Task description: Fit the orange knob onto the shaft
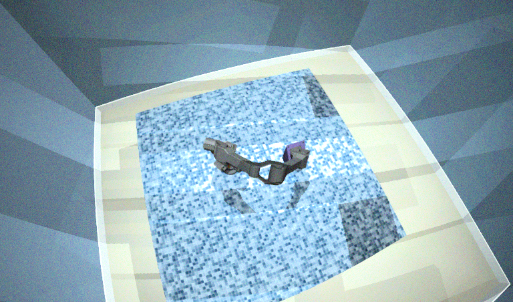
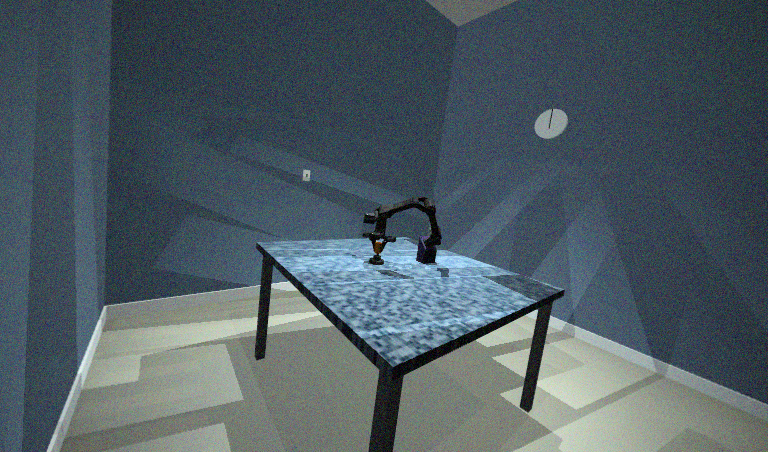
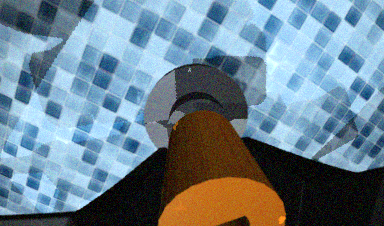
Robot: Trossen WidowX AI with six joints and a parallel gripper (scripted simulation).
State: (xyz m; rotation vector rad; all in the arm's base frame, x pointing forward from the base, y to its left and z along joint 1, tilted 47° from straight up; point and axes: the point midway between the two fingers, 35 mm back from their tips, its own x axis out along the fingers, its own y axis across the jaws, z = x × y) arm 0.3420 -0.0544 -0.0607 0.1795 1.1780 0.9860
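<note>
Right now my gripper tip is 20 mm below the orange knob. Also, from my gripper tip: pedestal 40 mm below.
</note>
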